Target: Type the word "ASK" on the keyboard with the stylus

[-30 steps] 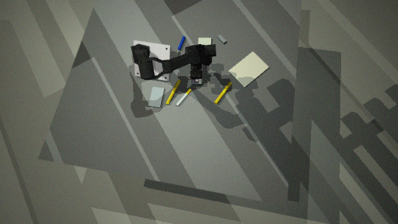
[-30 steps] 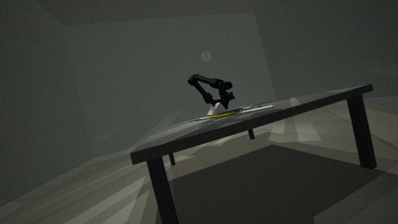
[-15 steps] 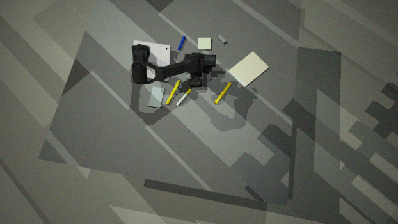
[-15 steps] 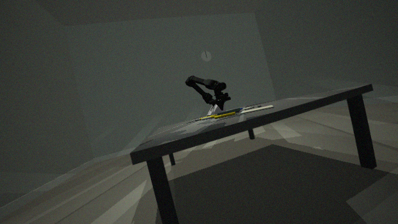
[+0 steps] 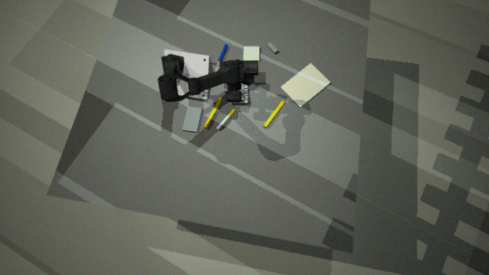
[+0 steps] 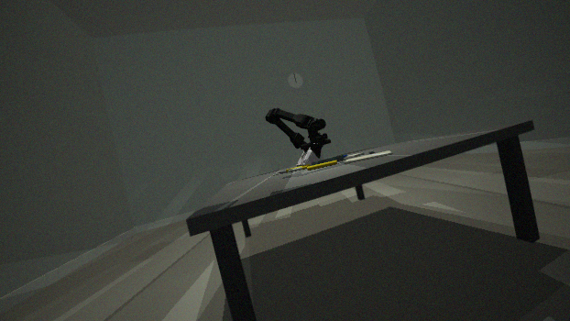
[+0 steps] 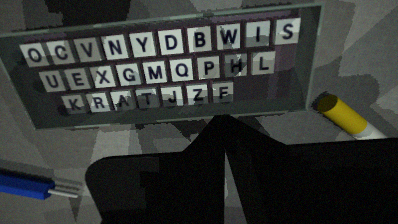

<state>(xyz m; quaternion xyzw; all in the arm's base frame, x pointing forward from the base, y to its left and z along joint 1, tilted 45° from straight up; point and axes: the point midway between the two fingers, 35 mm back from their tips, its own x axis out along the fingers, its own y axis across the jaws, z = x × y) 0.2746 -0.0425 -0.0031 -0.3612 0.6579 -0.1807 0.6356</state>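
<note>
The blue stylus lies 12 cm behind my gripper tip, 16 cm to the left of it and 3 cm below it. Round my gripper tip: cream note: 2 cm ahead, 22 cm to the left, 4 cm below; marker: 1 cm behind, 13 cm to the right, 3 cm below; thin grey stylus tip: 12 cm behind, 13 cm to the left, 3 cm below.
</note>
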